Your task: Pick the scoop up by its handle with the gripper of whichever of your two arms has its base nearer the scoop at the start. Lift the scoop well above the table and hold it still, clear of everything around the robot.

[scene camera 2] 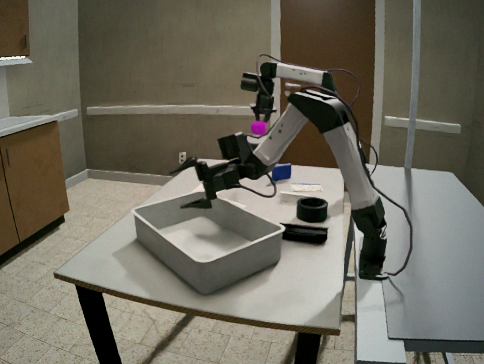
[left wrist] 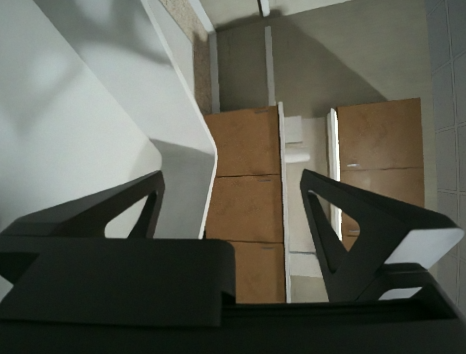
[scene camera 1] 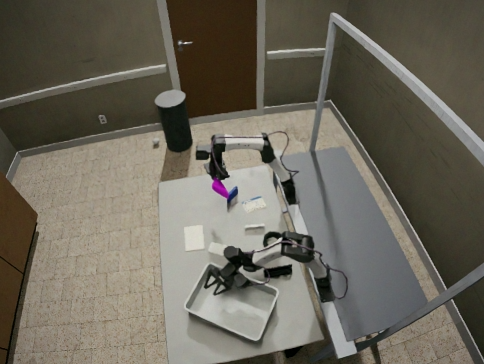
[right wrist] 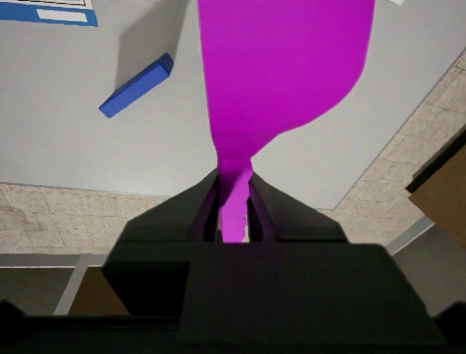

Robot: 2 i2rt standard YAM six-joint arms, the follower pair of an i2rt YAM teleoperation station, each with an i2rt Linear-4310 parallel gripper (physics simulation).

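Places are measured from the left arm's base along level axes (x ahead, y left, z up), in centimetres.
Pixels of known places: left gripper, fingertip midpoint: [scene camera 2: 174, 190] [left wrist: 232, 177] [scene camera 1: 209, 291]; right gripper, fingertip midpoint: [scene camera 1: 214, 178] [right wrist: 233, 176]; left arm's base at its link origin: [scene camera 2: 372, 258] [scene camera 1: 322, 282]; right arm's base at its link origin: [scene camera 1: 289, 191].
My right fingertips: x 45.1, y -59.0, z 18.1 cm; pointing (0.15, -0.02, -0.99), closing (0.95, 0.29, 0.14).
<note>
Ahead of a thing's pixels: the offset from my right fingertips to its middle.
The magenta scoop @[dx -0.4, dy +5.9, dz +2.1 cm] [scene camera 1: 220, 188] [scene camera 2: 258, 128] [right wrist: 285, 65] hangs well above the table in the right gripper, apart from the table top. My right gripper [scene camera 1: 218, 177] [scene camera 2: 262, 118] [right wrist: 233, 176] is shut on the scoop's handle; in the right wrist view the handle shows between both fingers and the broad bowl extends toward the top of the picture. My left gripper [scene camera 1: 211, 289] [scene camera 2: 177, 189] [left wrist: 232, 177] is open and empty, with its fingers over the grey tray.
The grey tray @[dx -0.7, dy +61.8, dz -15.7 cm] [scene camera 1: 228, 329] [scene camera 2: 210, 275] stands under the left gripper. A blue block @[dx -9.0, dy -1.6, dz -17.1 cm] [scene camera 1: 232, 194] [scene camera 2: 281, 172] [right wrist: 137, 85] stands below and beside the scoop. A black ring @[dx -25.8, dy +32.2, dz -17.7 cm] [scene camera 2: 298, 211], a black holder @[dx -25.2, dy +48.8, dz -18.5 cm] [scene camera 2: 305, 233] and a white pad @[dx +14.8, dy +22.3, dz -19.9 cm] [scene camera 1: 194, 238] lie on the table. A dark bin [scene camera 1: 175, 122] stands beyond it.
</note>
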